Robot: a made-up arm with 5 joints.
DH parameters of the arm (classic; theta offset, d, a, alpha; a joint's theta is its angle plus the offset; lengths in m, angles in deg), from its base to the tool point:
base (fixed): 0 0.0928 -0.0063 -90
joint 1: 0 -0.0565 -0.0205 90
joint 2: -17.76 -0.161 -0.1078 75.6
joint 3: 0 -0.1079 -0.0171 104.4
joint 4: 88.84 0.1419 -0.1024 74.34
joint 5: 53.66 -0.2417 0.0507 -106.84
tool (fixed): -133.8 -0.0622 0 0
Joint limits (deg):
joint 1: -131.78..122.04
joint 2: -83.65..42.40
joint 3: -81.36..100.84
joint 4: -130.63..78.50
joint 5: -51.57..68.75
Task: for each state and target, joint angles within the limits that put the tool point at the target. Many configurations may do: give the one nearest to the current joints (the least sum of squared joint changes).
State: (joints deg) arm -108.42 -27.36 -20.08 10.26 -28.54
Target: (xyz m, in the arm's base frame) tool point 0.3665 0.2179 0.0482
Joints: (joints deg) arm -122.96 -10.74 8.27 5.11 -13.15
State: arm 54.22 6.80 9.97 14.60 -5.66
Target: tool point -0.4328 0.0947 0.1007
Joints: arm 38.66 10.44 2.32 -4.04 -17.94
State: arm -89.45 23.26 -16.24 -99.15 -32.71
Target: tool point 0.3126 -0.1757 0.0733
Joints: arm -122.25 21.76 -8.11 -86.95 -5.74
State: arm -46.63 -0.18 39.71 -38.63 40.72
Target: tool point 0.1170 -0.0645 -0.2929
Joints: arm -42.60 -15.41 42.52 -58.01 21.81
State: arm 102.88 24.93 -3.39 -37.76 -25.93
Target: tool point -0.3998 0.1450 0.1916
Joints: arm 61.96 -7.95 13.50 -11.28 -18.17
